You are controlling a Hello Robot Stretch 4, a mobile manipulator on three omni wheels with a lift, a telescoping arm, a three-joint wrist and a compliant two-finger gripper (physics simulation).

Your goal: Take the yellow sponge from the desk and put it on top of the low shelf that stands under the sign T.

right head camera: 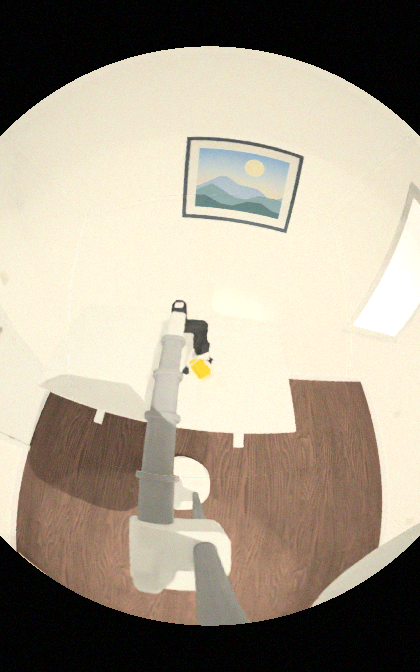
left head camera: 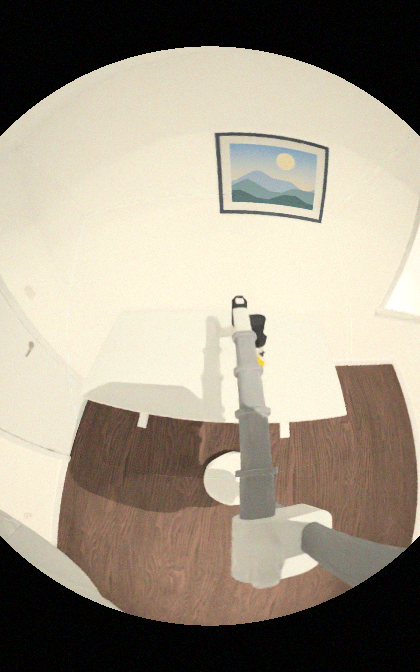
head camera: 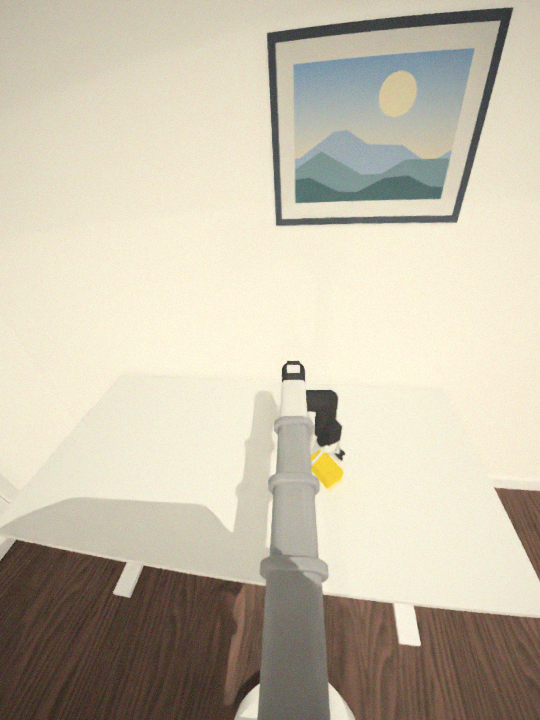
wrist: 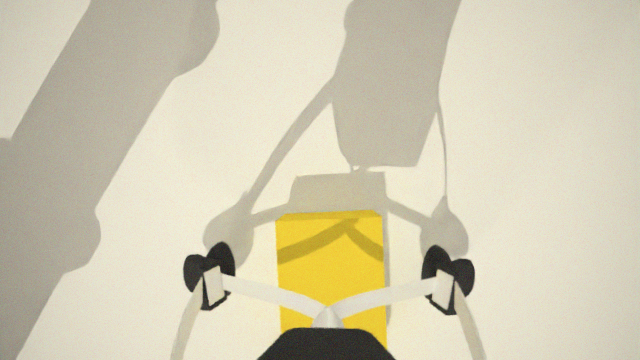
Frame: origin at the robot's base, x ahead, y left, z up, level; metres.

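Where they show: gripper, fingertip midpoint: (head camera: 321, 468) (wrist: 327, 266).
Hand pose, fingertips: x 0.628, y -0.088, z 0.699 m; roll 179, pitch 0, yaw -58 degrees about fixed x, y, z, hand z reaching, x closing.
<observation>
After its pixels a point has its place.
The yellow sponge (head camera: 327, 469) @[x 0.599, y -0.103, z 0.738 m] (left head camera: 261, 361) (right head camera: 201, 369) (wrist: 327, 255) @[x 0.641, y -0.079, z 0.738 m] lies flat on the white desk (head camera: 418, 523) @[x 0.462, y -0.344, z 0.693 m] (left head camera: 305, 390) (right head camera: 250, 400) (wrist: 550, 150) @[x 0.781, y -0.179, z 0.693 m], right of the extended arm. My gripper (right head camera: 198, 365) (wrist: 327, 266) @[x 0.628, y -0.088, z 0.699 m] is open above the sponge. In the wrist view its black fingertips stand wide apart, one on each side of the sponge, with a gap to each long edge. Shadows of the fingers fall on the sponge and the desk. The near end of the sponge is hidden behind the gripper body. The low shelf and the sign T do not show in these views.
The telescoping arm (head camera: 295, 511) @[x 0.292, y -0.003, z 1.114 m] (left head camera: 252, 440) (right head camera: 162, 440) reaches over the desk's front edge. A framed mountain picture (head camera: 372, 151) @[x 1.050, y -0.226, z 1.538 m] (left head camera: 272, 177) (right head camera: 242, 185) hangs on the wall behind. A bright window (right head camera: 392, 280) is at the right. Dark wood floor (left head camera: 370, 450) (right head camera: 330, 475) shows beside the desk.
</observation>
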